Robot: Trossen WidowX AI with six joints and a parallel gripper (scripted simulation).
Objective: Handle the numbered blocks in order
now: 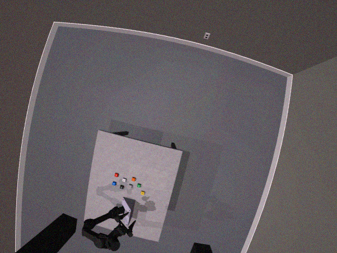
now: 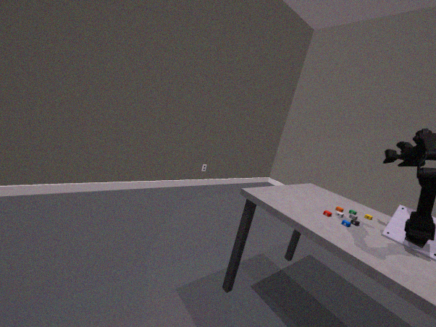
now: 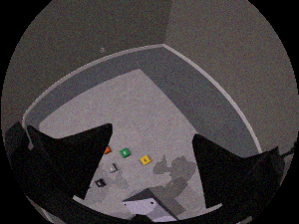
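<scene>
Right now my gripper tip is 10 mm past the dark block, 220 mm to the right of it and 340 mm above it. The rest, counted from my gripper tip: yellow block 10 mm to the right, 340 mm below; green block 60 mm ahead, 50 mm to the left, 340 mm below; orange block 120 mm ahead, 120 mm to the left, 340 mm below.
</scene>
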